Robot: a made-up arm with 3 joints. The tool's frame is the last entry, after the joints. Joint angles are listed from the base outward. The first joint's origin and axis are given. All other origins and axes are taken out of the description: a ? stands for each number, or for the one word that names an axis. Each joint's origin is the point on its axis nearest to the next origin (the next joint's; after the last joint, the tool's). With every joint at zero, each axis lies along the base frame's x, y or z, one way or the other. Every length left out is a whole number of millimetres.
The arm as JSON. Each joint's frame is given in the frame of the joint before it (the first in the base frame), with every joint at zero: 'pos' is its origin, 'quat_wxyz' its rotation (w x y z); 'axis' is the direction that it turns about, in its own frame. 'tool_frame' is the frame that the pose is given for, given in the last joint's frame.
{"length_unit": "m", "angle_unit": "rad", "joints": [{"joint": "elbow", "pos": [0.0, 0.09, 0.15], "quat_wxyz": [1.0, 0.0, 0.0, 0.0], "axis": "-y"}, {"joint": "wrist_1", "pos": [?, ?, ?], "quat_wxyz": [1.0, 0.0, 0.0, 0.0], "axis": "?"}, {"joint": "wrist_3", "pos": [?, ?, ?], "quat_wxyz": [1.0, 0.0, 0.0, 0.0], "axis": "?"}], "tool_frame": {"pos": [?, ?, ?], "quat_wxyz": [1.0, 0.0, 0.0, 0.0]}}
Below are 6 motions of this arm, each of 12 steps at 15 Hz.
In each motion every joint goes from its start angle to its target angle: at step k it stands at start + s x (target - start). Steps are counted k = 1, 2, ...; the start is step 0. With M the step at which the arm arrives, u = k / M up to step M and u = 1 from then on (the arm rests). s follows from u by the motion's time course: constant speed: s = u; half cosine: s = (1 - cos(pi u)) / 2; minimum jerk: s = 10 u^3 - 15 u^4 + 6 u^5.
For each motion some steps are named. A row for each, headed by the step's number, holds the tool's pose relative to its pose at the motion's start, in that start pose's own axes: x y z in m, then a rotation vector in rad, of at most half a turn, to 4 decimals.
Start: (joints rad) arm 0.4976 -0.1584 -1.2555
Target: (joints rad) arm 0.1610 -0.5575 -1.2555
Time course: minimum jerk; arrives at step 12
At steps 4, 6, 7, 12:
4: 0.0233 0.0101 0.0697 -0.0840 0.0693 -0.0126
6: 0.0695 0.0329 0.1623 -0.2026 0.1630 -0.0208
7: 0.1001 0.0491 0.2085 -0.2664 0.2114 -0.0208
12: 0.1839 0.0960 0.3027 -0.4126 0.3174 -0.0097

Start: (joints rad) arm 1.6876 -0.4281 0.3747
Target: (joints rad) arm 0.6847 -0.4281 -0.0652
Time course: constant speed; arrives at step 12
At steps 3, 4, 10, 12:
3: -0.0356 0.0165 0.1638 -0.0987 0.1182 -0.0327
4: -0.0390 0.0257 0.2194 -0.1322 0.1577 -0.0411
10: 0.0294 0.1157 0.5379 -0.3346 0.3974 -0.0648
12: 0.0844 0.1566 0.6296 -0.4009 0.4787 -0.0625

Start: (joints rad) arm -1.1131 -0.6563 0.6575
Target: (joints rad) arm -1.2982 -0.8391 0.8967
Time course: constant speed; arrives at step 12
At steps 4, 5, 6, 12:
4: -0.0541 0.0058 0.0219 0.0091 0.1274 -0.0719
5: -0.0675 0.0078 0.0279 0.0120 0.1589 -0.0900
6: -0.0808 0.0100 0.0341 0.0150 0.1902 -0.1083
12: -0.1593 0.0283 0.0753 0.0382 0.3741 -0.2194

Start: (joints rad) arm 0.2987 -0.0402 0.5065
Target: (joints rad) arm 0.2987 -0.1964 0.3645
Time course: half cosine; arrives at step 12
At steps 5, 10, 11, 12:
5: -0.0385 0.0031 -0.0226 0.0267 -0.0526 -0.0513
10: -0.0960 0.0132 -0.0569 0.0622 -0.1323 -0.1319
11: -0.1010 0.0144 -0.0600 0.0650 -0.1393 -0.1392
12: -0.1027 0.0148 -0.0610 0.0660 -0.1417 -0.1417

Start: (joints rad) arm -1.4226 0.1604 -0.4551
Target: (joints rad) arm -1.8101 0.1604 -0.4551
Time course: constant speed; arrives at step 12
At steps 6, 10, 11, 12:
6: 0.0391 -0.0018 0.0539 0.0278 0.1913 -0.0136
10: 0.0705 -0.0042 0.0853 0.0463 0.3188 -0.0227
11: 0.0789 -0.0049 0.0924 0.0510 0.3506 -0.0249
12: 0.0876 -0.0057 0.0993 0.0556 0.3825 -0.0272

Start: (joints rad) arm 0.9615 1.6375 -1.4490
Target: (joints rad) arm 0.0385 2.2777 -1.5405
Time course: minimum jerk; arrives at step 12
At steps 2, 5, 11, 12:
2: -0.0092 0.0004 -0.0173 0.0265 -0.0058 -0.0297
5: -0.0817 0.0346 -0.1692 0.2522 -0.0880 -0.2906
11: -0.0995 0.2263 -0.4562 0.6571 -0.4331 -0.8197
12: -0.0986 0.2279 -0.4581 0.6598 -0.4367 -0.8236

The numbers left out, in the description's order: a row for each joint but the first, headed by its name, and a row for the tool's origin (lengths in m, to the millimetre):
wrist_1: xyz -0.36 0.0 -0.01, axis +z
wrist_3: xyz -0.01 -0.69 0.0, axis +y
tool: xyz -0.06 0.0 0.07

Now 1 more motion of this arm.
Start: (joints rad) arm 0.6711 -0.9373 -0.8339
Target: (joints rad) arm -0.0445 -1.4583 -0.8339
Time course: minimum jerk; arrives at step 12
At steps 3, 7, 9, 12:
3: 0.0304 0.0083 0.0759 -0.0808 0.0422 0.0089
7: 0.2437 0.1619 0.4369 -0.5299 0.2099 0.0867
9: 0.3501 0.2858 0.5580 -0.7345 0.2520 0.1385
12: 0.3945 0.3475 0.6000 -0.8218 0.2636 0.1640

